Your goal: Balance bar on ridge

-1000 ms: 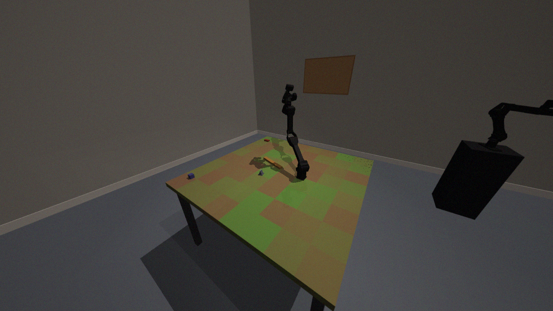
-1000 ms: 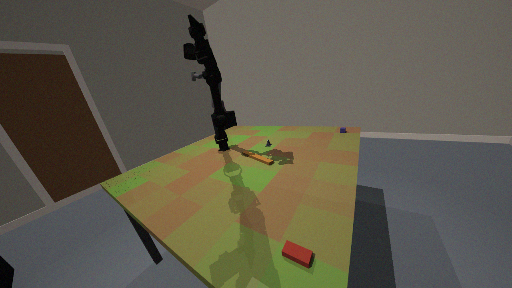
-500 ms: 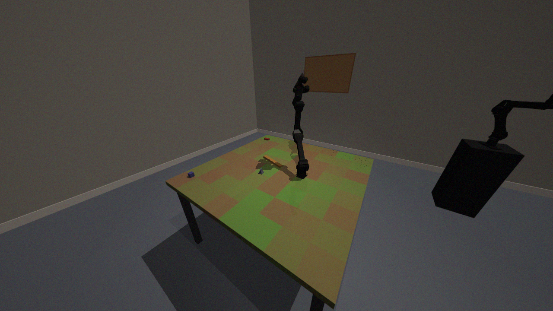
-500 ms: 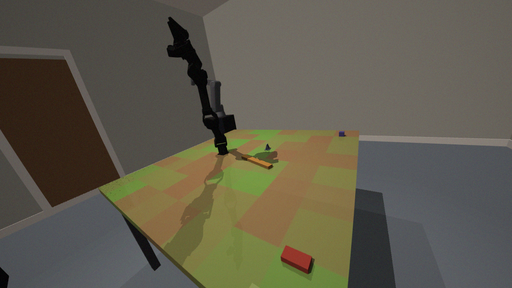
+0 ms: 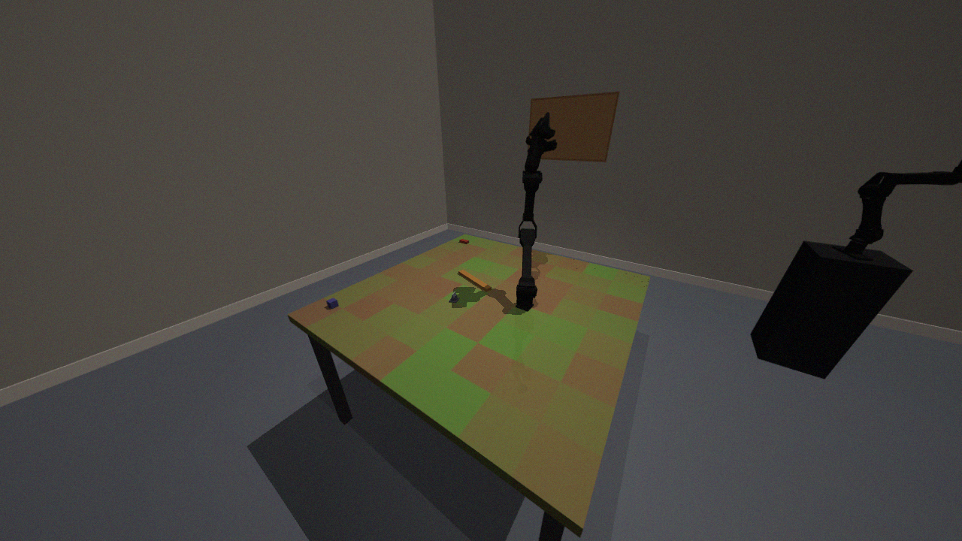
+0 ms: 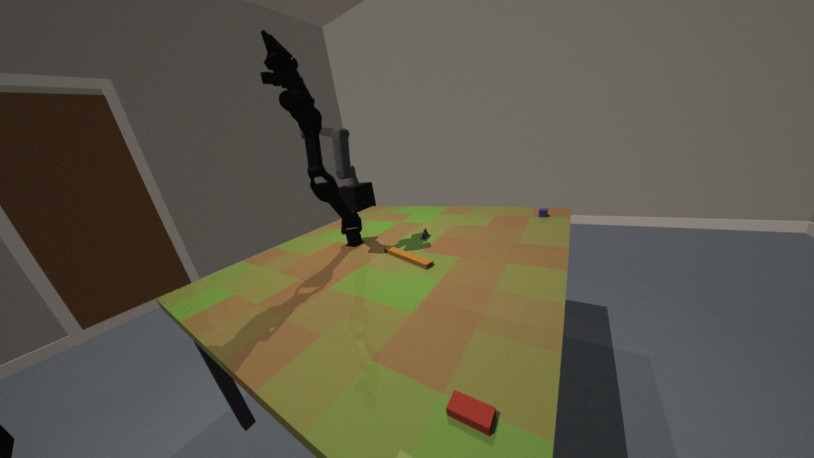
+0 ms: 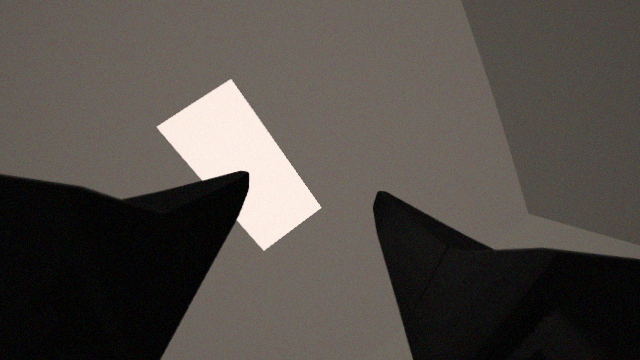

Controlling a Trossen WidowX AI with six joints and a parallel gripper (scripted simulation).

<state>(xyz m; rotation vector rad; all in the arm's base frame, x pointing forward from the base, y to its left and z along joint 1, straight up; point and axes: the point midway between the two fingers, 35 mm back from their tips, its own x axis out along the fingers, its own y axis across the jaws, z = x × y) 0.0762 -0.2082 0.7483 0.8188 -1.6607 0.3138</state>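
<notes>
Now: gripper tip 77 cm above the orange bar, 26 cm short of it and 16 cm to the right of it. The rest, counted from my gripper tip: red block: 77 cm below, 67 cm ahead, 28 cm to the right; then blue cube: 76 cm below, 72 cm to the left, 67 cm ahead.
</notes>
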